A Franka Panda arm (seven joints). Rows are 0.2 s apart.
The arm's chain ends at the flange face. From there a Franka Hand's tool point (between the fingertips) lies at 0.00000 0.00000 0.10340 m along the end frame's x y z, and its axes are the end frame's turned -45 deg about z.
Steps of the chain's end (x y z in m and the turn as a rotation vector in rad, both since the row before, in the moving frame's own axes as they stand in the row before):
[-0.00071 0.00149 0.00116 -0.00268 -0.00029 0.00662]
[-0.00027 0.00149 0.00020 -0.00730 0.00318 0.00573]
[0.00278 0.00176 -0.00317 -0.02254 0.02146 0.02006]
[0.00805 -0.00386 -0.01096 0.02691 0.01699 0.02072]
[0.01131 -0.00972 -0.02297 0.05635 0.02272 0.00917]
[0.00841 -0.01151 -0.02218 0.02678 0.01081 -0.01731]
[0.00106 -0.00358 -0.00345 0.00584 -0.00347 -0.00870]
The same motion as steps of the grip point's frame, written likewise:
[-0.00177 0.00073 0.00116 -0.00169 -0.00210 0.00662]
[-0.00155 0.00163 0.00020 -0.00741 -0.00291 0.00573]
[0.00061 0.00643 -0.00322 -0.03111 -0.00076 0.02006]
[0.01164 0.00227 -0.01101 0.00701 0.03104 0.02072]
[0.02066 -0.00131 -0.02316 0.02378 0.05591 0.00917]
[0.01682 -0.00338 -0.02222 0.01129 0.02658 -0.01731]
[0.00345 -0.00246 -0.00345 0.00658 0.00168 -0.00870]

